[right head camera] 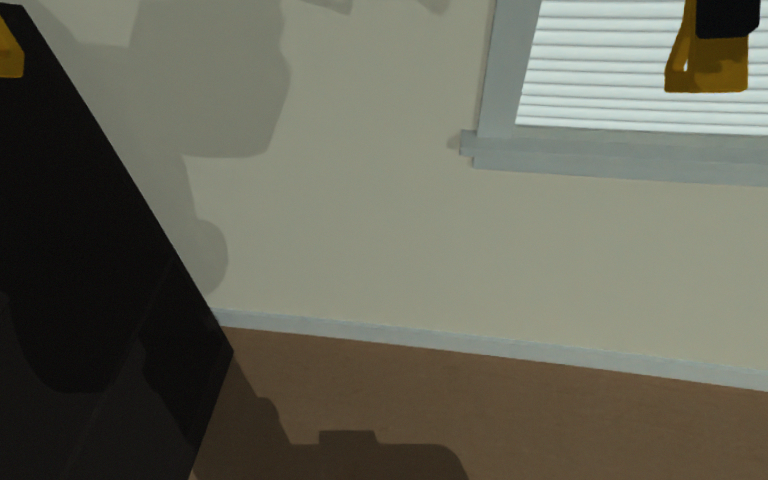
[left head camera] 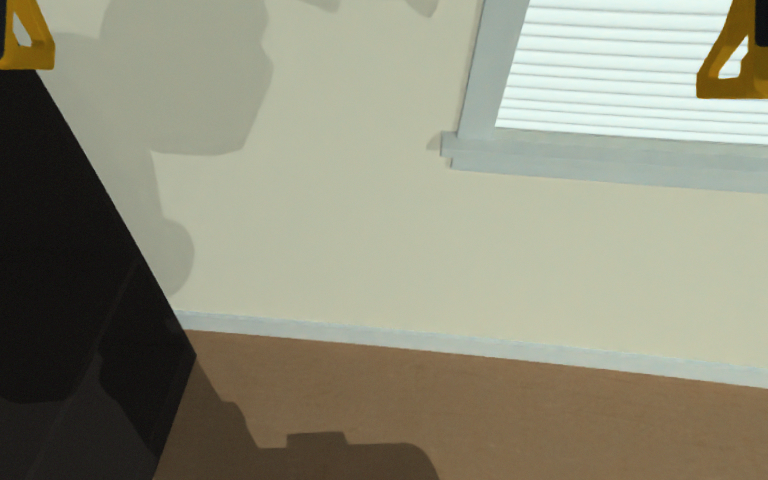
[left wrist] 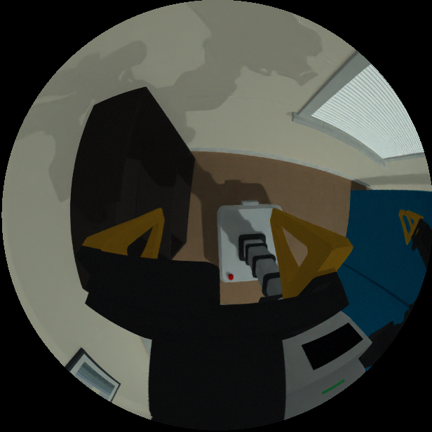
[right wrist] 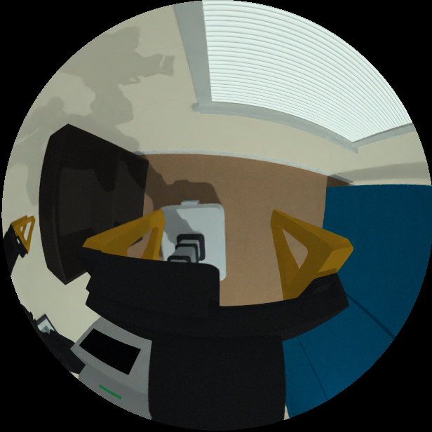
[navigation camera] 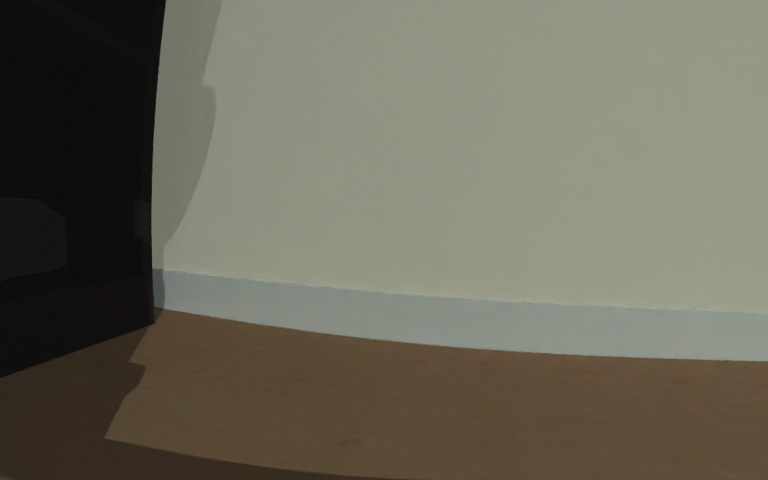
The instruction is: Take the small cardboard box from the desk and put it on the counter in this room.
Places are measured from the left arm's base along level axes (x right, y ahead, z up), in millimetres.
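Pixels of known places: right gripper, fingertip midpoint: (right head camera: pixel 767 77).
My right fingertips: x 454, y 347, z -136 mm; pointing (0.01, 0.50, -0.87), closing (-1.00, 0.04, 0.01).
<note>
Behind a point stands the place of what it marks.
The small cardboard box does not show in any of these views, and I make out no surface that I can tell is the desk or the counter. My left gripper (left wrist: pixel 216 213) is open and empty, its two yellow fingers wide apart above the robot's base. My right gripper (right wrist: pixel 217 215) is open and empty too, its fingers wide apart over the brown floor and the edge of the base. One yellow finger of each gripper shows in part at the upper edges of the left head view.
A large black piece of furniture (left head camera: pixel 62 237) @(x -352, y 778, z -852 mm) (right head camera: pixel 90 237) @(x -383, y 782, z -858 mm) (left wrist: pixel 125 165) (right wrist: pixel 95 195) (navigation camera: pixel 73 141) @(x -450, y 792, z -1041 mm) stands close at the left, by the beige wall (left head camera: pixel 362 237) @(x 230, y 808, z -905 mm) (navigation camera: pixel 453 158) @(x 342, y 794, z -1071 mm). A window with blinds (left head camera: pixel 634 73) @(x 617, y 754, z -438 mm) (right wrist: pixel 300 65) is in that wall. Tall blue panels (left wrist: pixel 385 250) (right wrist: pixel 375 240) stand at the right.
</note>
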